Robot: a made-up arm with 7 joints. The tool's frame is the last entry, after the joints.
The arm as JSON. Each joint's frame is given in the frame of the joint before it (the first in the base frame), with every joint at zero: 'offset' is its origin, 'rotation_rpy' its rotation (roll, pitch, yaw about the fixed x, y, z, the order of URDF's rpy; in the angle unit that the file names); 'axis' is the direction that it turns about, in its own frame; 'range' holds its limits. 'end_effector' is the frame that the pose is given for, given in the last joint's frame.
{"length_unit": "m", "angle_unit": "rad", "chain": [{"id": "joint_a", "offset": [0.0, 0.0, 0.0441], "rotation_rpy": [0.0, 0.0, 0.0], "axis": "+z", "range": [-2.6, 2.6]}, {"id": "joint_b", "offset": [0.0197, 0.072, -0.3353], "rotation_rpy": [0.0, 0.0, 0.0], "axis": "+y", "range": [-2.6, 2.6]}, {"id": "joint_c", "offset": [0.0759, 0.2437, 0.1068], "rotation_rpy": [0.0, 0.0, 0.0], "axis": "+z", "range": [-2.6, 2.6]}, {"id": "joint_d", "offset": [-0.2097, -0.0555, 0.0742], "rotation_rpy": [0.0, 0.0, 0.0], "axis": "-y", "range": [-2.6, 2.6]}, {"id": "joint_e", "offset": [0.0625, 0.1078, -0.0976], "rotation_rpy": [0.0, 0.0, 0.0], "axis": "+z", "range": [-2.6, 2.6]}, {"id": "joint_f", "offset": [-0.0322, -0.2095, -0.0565], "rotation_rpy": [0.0, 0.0, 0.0], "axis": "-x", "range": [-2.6, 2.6]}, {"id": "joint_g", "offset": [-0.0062, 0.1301, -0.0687], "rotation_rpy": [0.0, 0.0, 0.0], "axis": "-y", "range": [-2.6, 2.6]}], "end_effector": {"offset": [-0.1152, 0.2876, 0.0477], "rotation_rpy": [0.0, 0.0, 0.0]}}
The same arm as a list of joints. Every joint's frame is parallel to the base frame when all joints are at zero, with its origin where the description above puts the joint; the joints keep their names.
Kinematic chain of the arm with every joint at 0, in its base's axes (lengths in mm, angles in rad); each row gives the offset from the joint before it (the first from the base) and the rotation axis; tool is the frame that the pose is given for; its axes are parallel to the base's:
joint_a: xyz 0.0 0.0 44.1 axis +z
joint_b: xyz 19.7 72.0 -335.3 axis +y
joint_c: xyz 75.9 243.7 106.8 axis +z
joint_d: xyz -209.7 -55.5 74.2 axis -y
joint_e: xyz 62.5 107.8 -97.6 axis +z
joint_f: xyz -32.2 -209.5 -56.5 axis -x
joint_g: xyz -6.2 130.1 -68.7 axis -y
tool: xyz -115.2 287.6 47.7
Joint limits (rad, base to tool): -2.6000..2.6000 -2.6000..2.6000 -2.6000..2.6000 -2.6000..2.6000 -2.6000..2.6000 -2.6000..2.6000 -2.6000..2.6000

